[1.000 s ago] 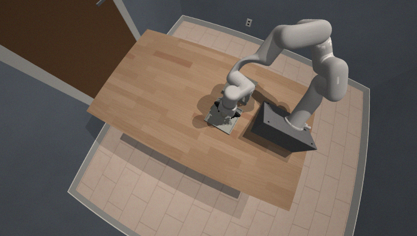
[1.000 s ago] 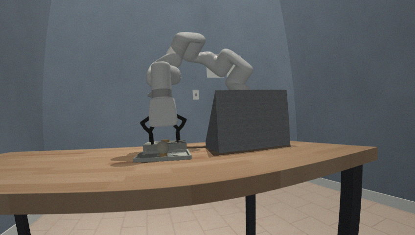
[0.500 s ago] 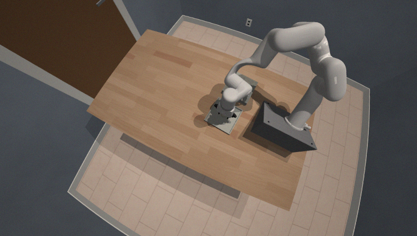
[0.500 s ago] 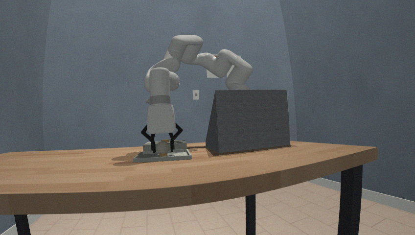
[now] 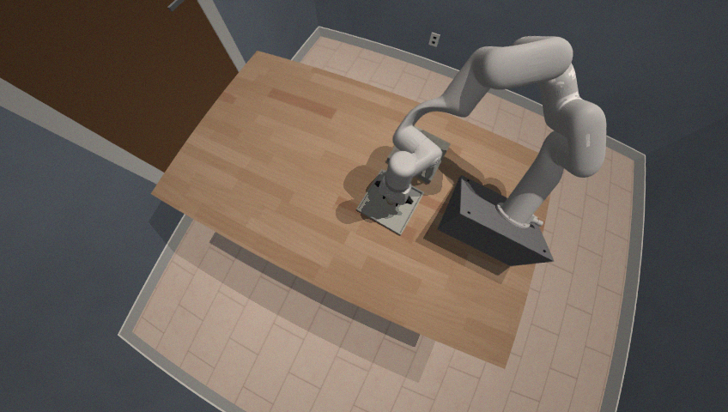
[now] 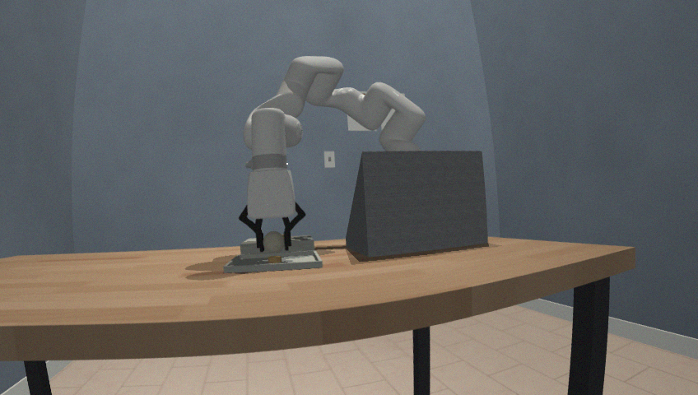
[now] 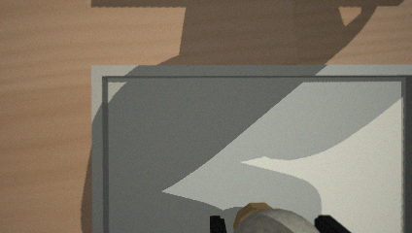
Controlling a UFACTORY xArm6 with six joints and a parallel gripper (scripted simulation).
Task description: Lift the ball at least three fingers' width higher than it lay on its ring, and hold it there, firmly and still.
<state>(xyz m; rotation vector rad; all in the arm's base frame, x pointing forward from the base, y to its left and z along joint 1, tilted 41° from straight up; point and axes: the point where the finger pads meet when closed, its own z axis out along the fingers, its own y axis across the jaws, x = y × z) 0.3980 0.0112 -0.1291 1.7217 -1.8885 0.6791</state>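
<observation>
The flat grey tray lies 40 mm below my hand. Round my hand: speckled ball right at my hand.
</observation>
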